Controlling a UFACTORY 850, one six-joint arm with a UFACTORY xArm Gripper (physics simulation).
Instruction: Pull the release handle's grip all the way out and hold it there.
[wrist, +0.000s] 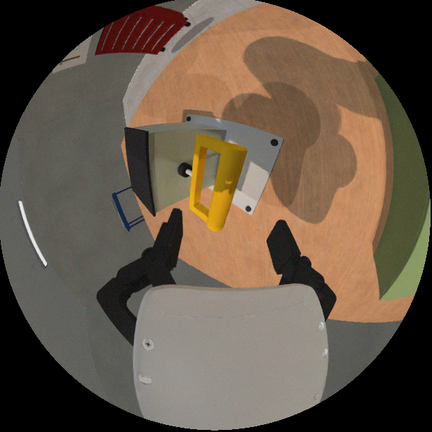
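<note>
The release handle's yellow grip (226, 187), a D-shaped loop with a thick round bar, is near the centre of the wrist view. A short pale rod with a black collar (184, 170) shows behind it, at the face of a pale box-like housing (172, 150) with a dark top edge. The housing stands on a grey base plate (257, 142) with dark bolts. My gripper (229, 226) is open and empty. Its fingertips show below the grip in the view, one to each side, and do not touch it. The exact depth between them and the grip is hard to tell.
The assembly is on a wooden table (200, 95), whose edge runs past the housing's left side. A red slotted object (140, 31) is at the top left. A blue frame (121, 211) shows beyond the table edge. A green surface (402, 210) is at the right. Shadows fall on the wood.
</note>
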